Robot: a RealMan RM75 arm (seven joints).
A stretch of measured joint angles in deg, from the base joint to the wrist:
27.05 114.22 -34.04 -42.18 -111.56 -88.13 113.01
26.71 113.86 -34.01 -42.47 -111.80 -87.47 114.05
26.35 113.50 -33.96 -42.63 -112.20 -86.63 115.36
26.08 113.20 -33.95 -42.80 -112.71 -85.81 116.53
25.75 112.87 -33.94 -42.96 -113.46 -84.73 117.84
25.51 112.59 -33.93 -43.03 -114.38 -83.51 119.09
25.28 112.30 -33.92 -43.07 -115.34 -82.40 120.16
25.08 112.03 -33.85 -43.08 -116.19 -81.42 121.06
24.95 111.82 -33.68 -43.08 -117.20 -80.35 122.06
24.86 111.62 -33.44 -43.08 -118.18 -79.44 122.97
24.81 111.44 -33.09 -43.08 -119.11 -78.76 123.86
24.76 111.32 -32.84 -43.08 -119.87 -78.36 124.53
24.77 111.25 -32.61 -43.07 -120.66 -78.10 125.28
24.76 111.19 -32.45 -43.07 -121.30 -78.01 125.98
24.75 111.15 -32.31 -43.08 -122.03 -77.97 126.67
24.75 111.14 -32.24 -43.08 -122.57 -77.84 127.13
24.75 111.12 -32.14 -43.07 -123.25 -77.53 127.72
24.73 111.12 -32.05 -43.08 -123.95 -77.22 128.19
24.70 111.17 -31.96 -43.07 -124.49 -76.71 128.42
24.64 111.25 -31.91 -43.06 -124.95 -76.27 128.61
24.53 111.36 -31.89 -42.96 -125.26 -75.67 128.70
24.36 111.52 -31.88 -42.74 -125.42 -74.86 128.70
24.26 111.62 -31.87 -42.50 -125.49 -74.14 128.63
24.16 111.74 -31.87 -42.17 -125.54 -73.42 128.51
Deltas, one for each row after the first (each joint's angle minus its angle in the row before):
-0.34 -0.36 0.03 -0.29 -0.24 0.66 1.04
-0.36 -0.36 0.05 -0.16 -0.40 0.84 1.31
-0.27 -0.30 0.01 -0.17 -0.51 0.82 1.17
-0.33 -0.33 0.01 -0.16 -0.75 1.08 1.31
-0.24 -0.28 0.01 -0.07 -0.92 1.22 1.25
-0.23 -0.29 0.01 -0.04 -0.96 1.11 1.07
-0.20 -0.27 0.07 -0.01 -0.85 0.98 0.90
-0.13 -0.21 0.17 0.00 -1.01 1.07 1.00
-0.09 -0.20 0.24 0.00 -0.98 0.91 0.91
-0.05 -0.18 0.35 0.00 -0.93 0.68 0.89
-0.05 -0.12 0.25 0.00 -0.76 0.40 0.67
0.01 -0.07 0.23 0.01 -0.79 0.26 0.75
-0.01 -0.06 0.16 0.00 -0.64 0.09 0.70
-0.01 -0.04 0.14 -0.01 -0.73 0.04 0.69
0.00 -0.01 0.07 0.00 -0.54 0.13 0.46
0.00 -0.02 0.10 0.01 -0.68 0.31 0.59
-0.02 0.00 0.09 -0.01 -0.70 0.31 0.47
-0.03 0.05 0.09 0.01 -0.54 0.51 0.23
-0.06 0.08 0.05 0.01 -0.46 0.44 0.19
-0.11 0.11 0.02 0.10 -0.31 0.60 0.09
-0.17 0.16 0.01 0.22 -0.16 0.81 0.00
-0.10 0.10 0.01 0.24 -0.07 0.72 -0.07
-0.10 0.12 0.00 0.33 -0.05 0.72 -0.12

